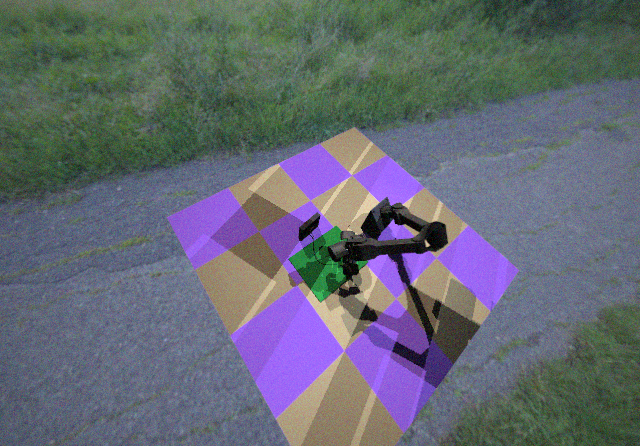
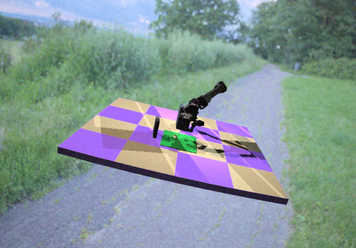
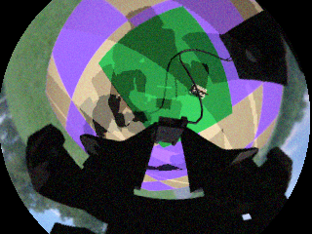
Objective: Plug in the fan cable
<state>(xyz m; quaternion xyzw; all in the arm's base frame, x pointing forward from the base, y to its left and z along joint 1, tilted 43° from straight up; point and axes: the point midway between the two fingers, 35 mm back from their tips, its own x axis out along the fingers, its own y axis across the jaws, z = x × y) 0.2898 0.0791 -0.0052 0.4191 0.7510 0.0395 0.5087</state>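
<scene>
The white fan header is 80 mm to the right of my gripper tip and 80 mm below it. Also, from my gripper tip: green board 40 mm ahead, 50 mm to the right, 90 mm below; dark plug 10 mm behind, 10 mm to the left; black fan 30 mm ahead, 220 mm to the right, 20 mm below.
</scene>
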